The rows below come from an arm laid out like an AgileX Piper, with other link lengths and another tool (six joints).
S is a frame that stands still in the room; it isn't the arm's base.
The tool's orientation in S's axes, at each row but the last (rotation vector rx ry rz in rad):
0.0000 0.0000 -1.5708
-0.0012 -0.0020 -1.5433
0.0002 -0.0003 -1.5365
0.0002 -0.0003 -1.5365
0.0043 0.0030 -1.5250
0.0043 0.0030 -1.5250
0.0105 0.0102 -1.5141
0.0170 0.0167 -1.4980
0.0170 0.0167 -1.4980
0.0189 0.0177 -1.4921
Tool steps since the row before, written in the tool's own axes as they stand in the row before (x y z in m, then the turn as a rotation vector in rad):
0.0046 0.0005 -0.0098 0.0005 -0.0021 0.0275
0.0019 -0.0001 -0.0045 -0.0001 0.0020 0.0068
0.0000 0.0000 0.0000 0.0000 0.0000 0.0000
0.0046 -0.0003 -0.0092 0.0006 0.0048 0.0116
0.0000 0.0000 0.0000 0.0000 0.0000 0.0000
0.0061 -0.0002 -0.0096 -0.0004 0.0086 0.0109
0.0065 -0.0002 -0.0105 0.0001 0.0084 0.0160
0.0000 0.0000 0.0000 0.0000 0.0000 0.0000
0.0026 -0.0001 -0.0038 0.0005 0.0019 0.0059
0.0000 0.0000 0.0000 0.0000 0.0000 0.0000
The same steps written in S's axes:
0.0005 -0.0046 -0.0098 -0.0021 -0.0005 0.0275
0.0000 -0.0019 -0.0045 0.0020 0.0002 0.0068
0.0000 0.0000 0.0000 0.0000 0.0000 0.0000
-0.0001 -0.0046 -0.0092 0.0048 -0.0004 0.0116
0.0000 0.0000 0.0000 0.0000 0.0000 0.0000
0.0001 -0.0061 -0.0096 0.0086 0.0007 0.0109
0.0002 -0.0064 -0.0106 0.0084 0.0002 0.0160
0.0000 0.0000 0.0000 0.0000 0.0000 0.0000
0.0001 -0.0025 -0.0039 0.0019 -0.0005 0.0059
0.0000 0.0000 0.0000 0.0000 0.0000 0.0000

